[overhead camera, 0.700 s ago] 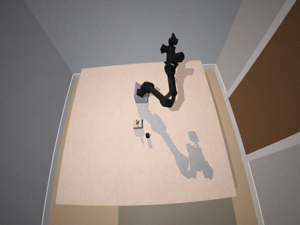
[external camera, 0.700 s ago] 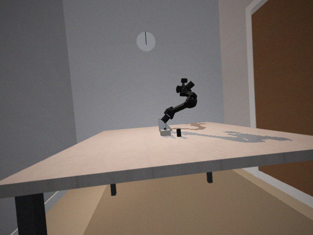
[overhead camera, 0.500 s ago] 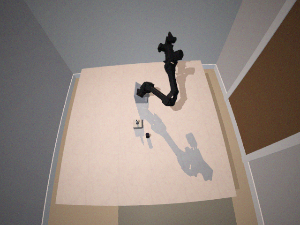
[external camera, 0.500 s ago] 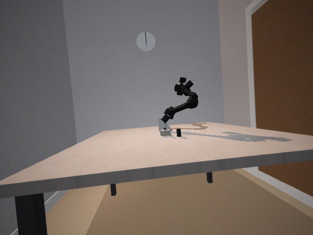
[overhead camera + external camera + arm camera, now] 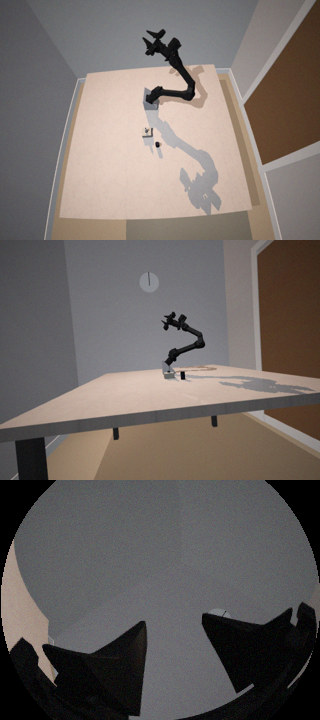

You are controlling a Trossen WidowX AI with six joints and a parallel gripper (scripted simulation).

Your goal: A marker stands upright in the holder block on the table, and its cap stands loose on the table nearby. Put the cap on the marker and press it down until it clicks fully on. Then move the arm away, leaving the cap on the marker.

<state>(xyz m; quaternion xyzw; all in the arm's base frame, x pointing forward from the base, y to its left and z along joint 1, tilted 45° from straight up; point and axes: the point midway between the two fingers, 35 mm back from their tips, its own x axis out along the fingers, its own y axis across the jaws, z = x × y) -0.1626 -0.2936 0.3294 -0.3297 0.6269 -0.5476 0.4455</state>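
Now: gripper tip 54 cm short of the dark cap, 9 cm to the right of it and 51 cm above it. Round my gripper tip: grey holder block (44 cm ahead, 52 cm below).
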